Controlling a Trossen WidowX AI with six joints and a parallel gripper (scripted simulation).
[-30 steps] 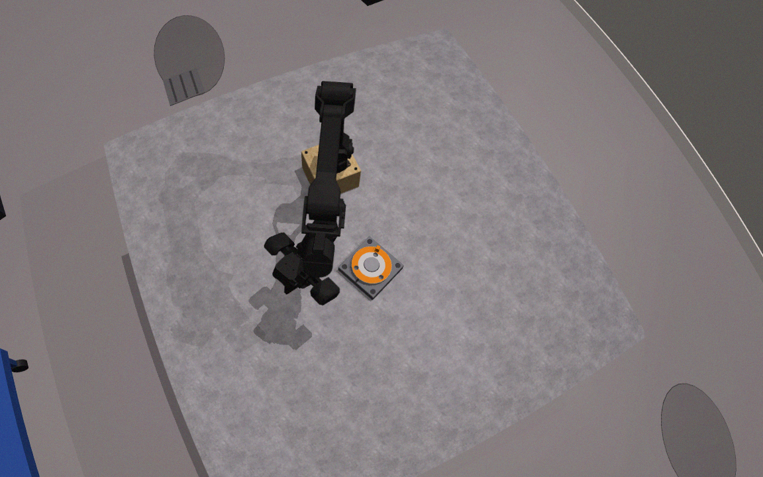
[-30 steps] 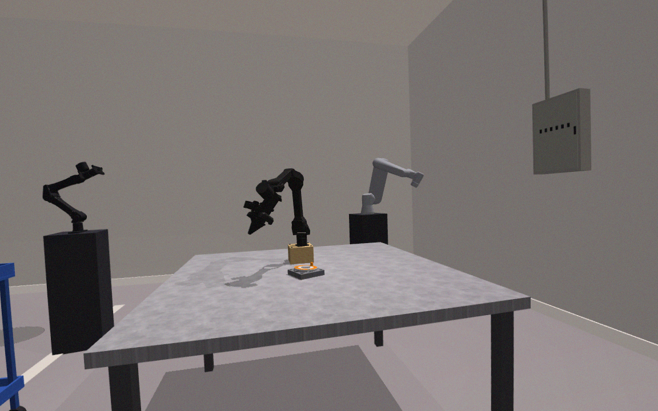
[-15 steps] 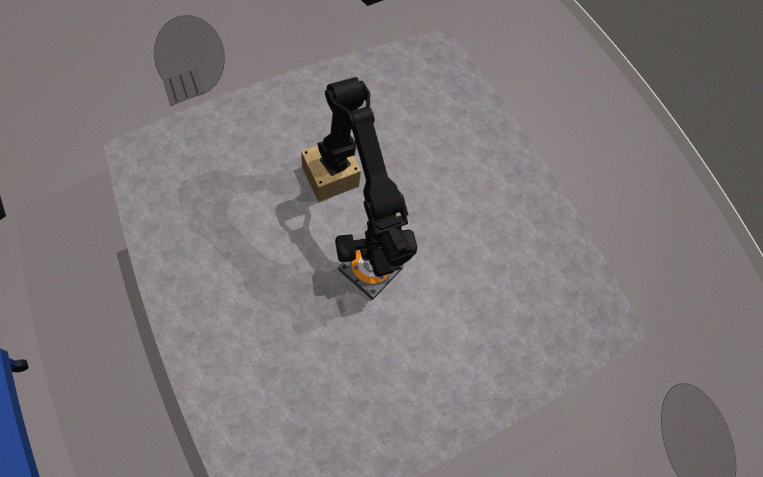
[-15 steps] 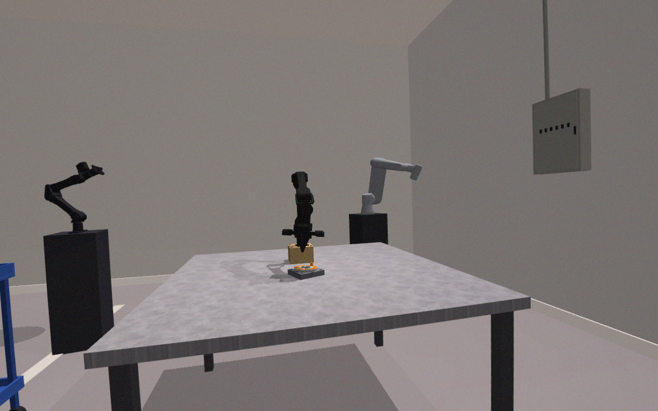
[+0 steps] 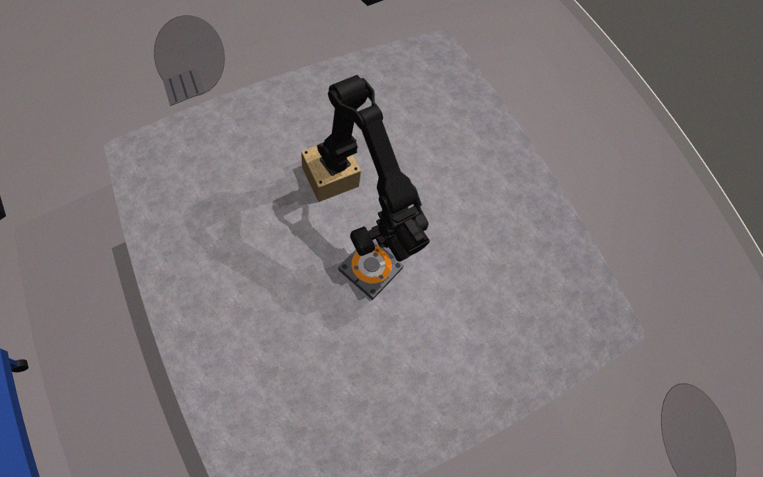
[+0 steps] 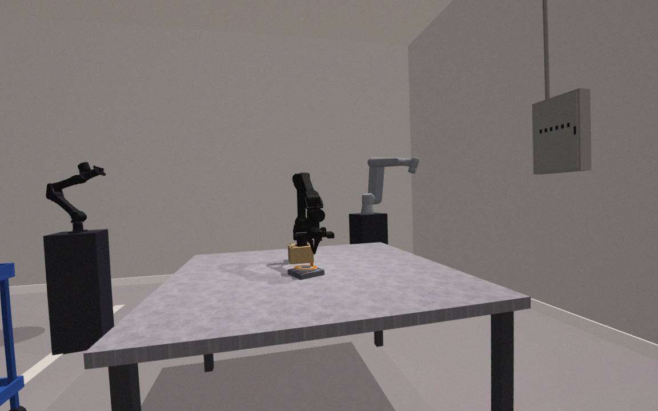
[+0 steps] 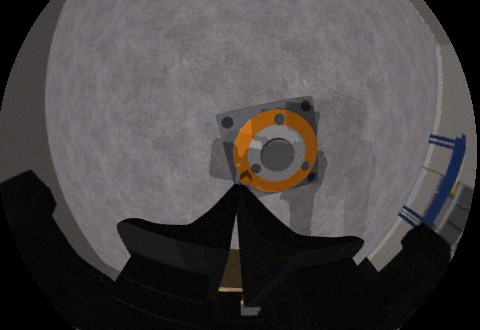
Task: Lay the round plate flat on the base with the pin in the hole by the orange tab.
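Right now my gripper tip is 50 mm above the round plate and 30 mm to the left of it. Round my gripper tip: square grey base: 70 mm below, 50 mm to the right, 10 mm ahead.
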